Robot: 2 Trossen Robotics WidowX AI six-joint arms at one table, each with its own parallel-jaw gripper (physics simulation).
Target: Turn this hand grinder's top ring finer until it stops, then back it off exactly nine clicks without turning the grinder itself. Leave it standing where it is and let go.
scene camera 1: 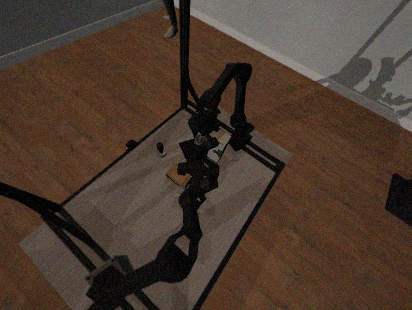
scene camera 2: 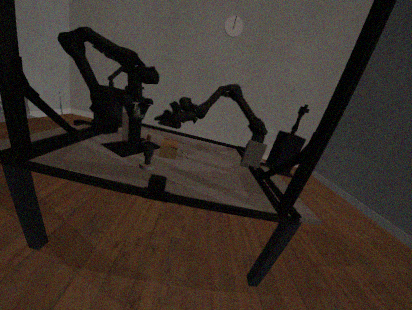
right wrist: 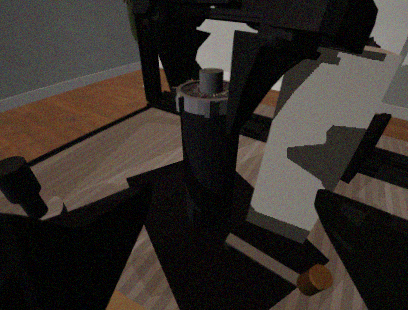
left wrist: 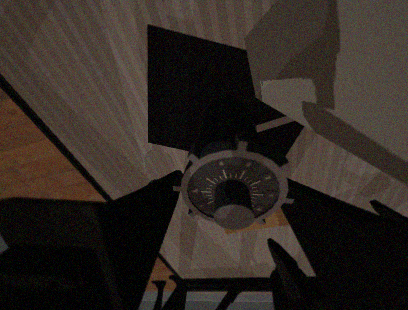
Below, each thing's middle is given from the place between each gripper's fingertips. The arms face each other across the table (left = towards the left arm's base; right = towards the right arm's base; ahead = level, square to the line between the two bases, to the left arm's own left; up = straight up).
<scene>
The grey notched top ring [right wrist: 188, 97] lies 1 cm to the left of my left hand and 2 cm above it. Round my left hand: white box [right wrist: 324, 107] 8 cm ahead, 6 cm to the left, 4 cm below; small dark peg on pale base [right wrist: 27, 188] 16 cm behind, 13 cm to the right, 9 cm below; hand grinder [left wrist: 225, 115] 1 cm to the left, 5 cm below.
Now: the hand grinder 6 cm behind my right hand, 8 cm to the left of it and 5 cm below it. The rest, counted from my right hand: grey notched top ring: 6 cm behind, 8 cm to the left, 1 cm above; then white box: 2 cm ahead, 13 cm to the left, 4 cm below; then small dark peg on pale base: 23 cm behind, 6 cm to the right, 9 cm below.
</scene>
